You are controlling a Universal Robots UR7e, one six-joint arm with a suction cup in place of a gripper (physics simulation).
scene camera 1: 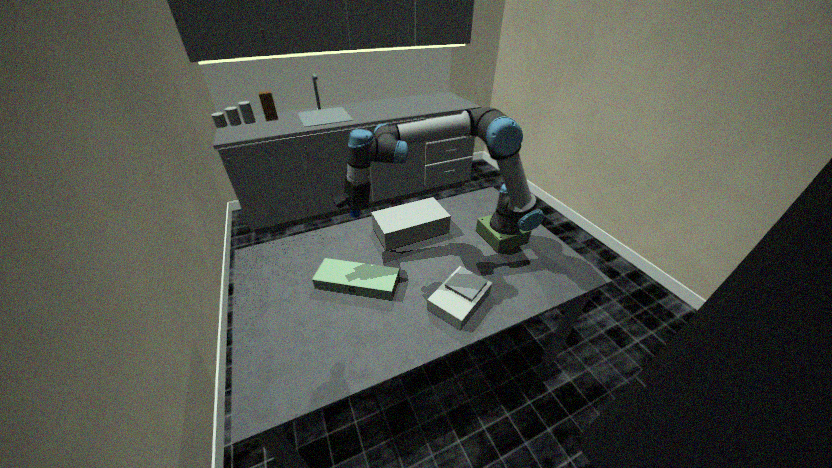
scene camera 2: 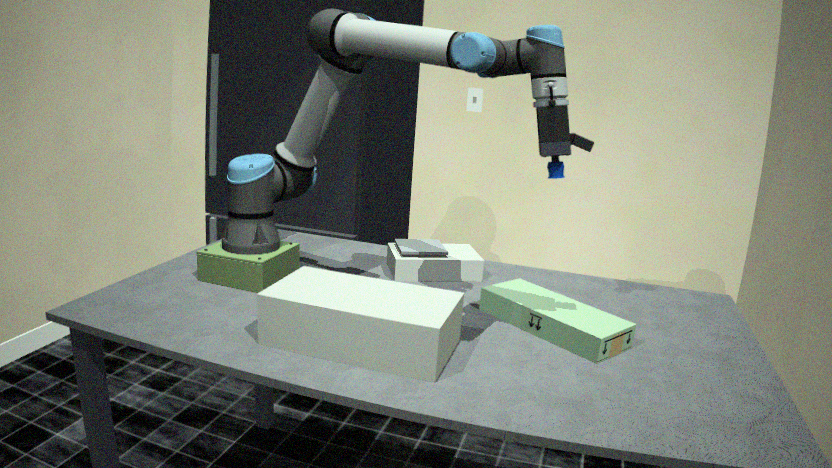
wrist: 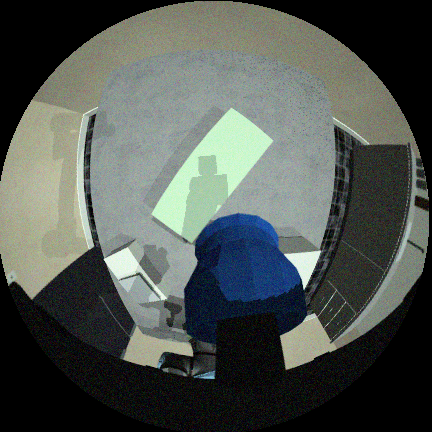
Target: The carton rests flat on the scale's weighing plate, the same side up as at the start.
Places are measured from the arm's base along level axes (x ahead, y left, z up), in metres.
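Where they show: hand at its tool point: (scene camera 1: 355, 214) (scene camera 2: 556, 177) (wrist: 237, 252); arm's base at its link origin: (scene camera 1: 504, 225) (scene camera 2: 250, 246).
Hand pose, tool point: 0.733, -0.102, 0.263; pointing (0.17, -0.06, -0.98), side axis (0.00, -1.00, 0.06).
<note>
Each offset is from my tool point to the centre of the thing, as dx, dy, dz. "spot": to the spot under its first point. Level surfaces: height alone.
The carton is a long light green box @[+0.036, +0.013, -0.314] (scene camera 1: 356, 279) (scene camera 2: 552, 321) (wrist: 220, 167) lying flat on the table. In scene camera 2 its side and end carry black arrows pointing down, and the end has an orange patch. The scale @[-0.287, +0.322, -0.304] (scene camera 1: 450, 305) (scene camera 2: 471, 266) (wrist: 121, 262) is a low white box with a raised grey weighing plate @[spot: -0.328, +0.311, -0.265] (scene camera 1: 467, 282) (scene camera 2: 420, 248) (wrist: 140, 287); no carton rests on it. My gripper, a blue suction cup (scene camera 1: 355, 213) (scene camera 2: 556, 169) (wrist: 236, 229), hangs high above the table, apart from the carton, with nothing on it.
A large white box @[-0.354, -0.193, -0.289] (scene camera 1: 410, 222) (scene camera 2: 359, 323) (wrist: 303, 262) stands on the table @[dz -0.342] (scene camera 1: 290, 343) (scene camera 2: 541, 401) (wrist: 150, 90), taller than the carton. The arm's base is on a green block (scene camera 1: 490, 235) (scene camera 2: 247, 270). A kitchen counter (scene camera 1: 395, 108) runs behind the table in scene camera 1.
</note>
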